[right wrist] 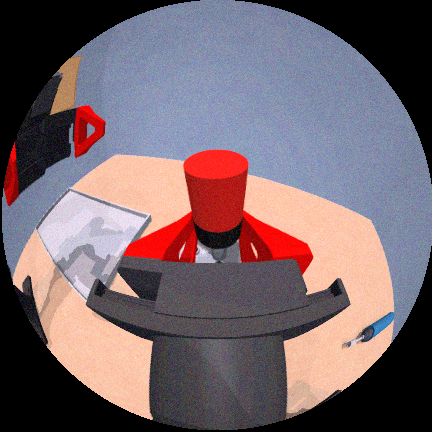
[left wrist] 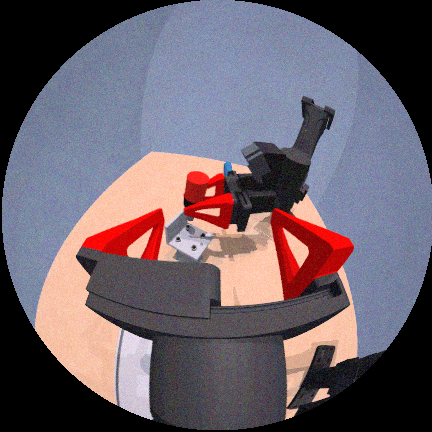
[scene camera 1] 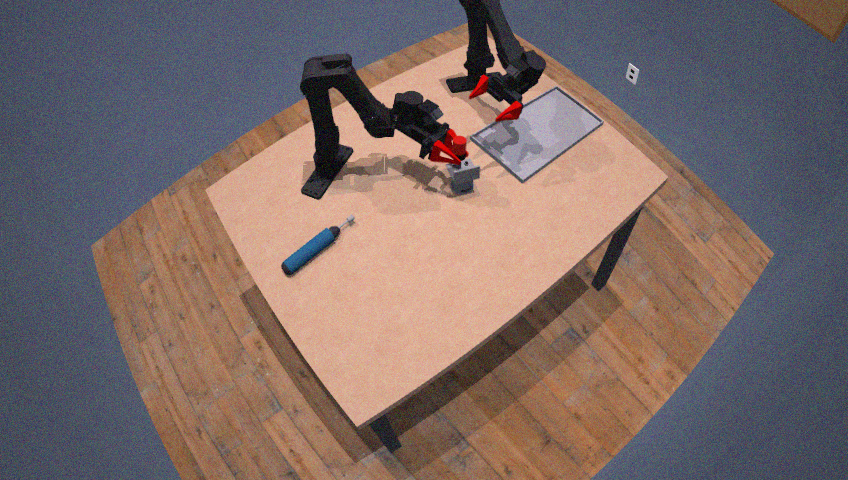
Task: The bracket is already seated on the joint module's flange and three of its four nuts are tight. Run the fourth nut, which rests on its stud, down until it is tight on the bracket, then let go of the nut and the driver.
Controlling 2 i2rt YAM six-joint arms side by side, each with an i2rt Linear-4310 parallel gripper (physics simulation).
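Places are measured from the left arm's base along level axes (x ahead, y left, z up), in centimetres.
Where they show: left gripper, fingertip midpoint: (right wrist: pixel 61 141) (left wrist: pixel 217 214) (scene camera 1: pixel 482 108); right gripper, fingertip midpoint: (right wrist: pixel 217 215) (left wrist: pixel 183 203) (scene camera 1: pixel 464 159); left arm's base at its link origin: (left wrist: pixel 313 378) (scene camera 1: pixel 476 82); right arm's base at its link origin: (scene camera 1: pixel 327 171).
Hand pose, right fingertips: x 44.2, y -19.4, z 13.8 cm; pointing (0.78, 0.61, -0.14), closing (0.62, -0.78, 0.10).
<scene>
Each offset is from my right fingertips to the top centre of the thing. "spot": to the spot under its first point. Level surfaces: height alone.
The grey bracket (scene camera 1: pixel 468 172) (left wrist: pixel 188 244) (right wrist: pixel 202 254) sits on the small joint module @(dz -6.4, dx -2.2, dy +0.4 cm) (scene camera 1: pixel 462 186), its upright wall at the far side in the left wrist view. Dark nuts or stud ends show on its plate; how far down the fourth nut sits cannot be told. My right gripper (scene camera 1: pixel 460 157) (right wrist: pixel 217 215) is shut on the driver @(dz +5.9, dx -1.3, dy -1.0 cm) (scene camera 1: pixel 459 144) (left wrist: pixel 197 186) (right wrist: pixel 216 192), red-handled with a black collar, roughly upright over the bracket. A finger hides its lower end in the left wrist view. My left gripper (scene camera 1: pixel 485 108) is open and empty, away from the bracket.
A pale tray @(spot: dz -12.3, dx +1.3, dy +17.3 cm) (scene camera 1: pixel 523 179) (right wrist: pixel 148 218) with a dark rim lies on the table @(dz -13.8 cm) (scene camera 1: pixel 380 333), right of the bracket in the scene view. A blue-handled tool @(dz -9.7, dx +6.4, dy -40.8 cm) (scene camera 1: pixel 309 251) (left wrist: pixel 227 168) (right wrist: pixel 383 325) lies near the table's left edge in the scene view.
</scene>
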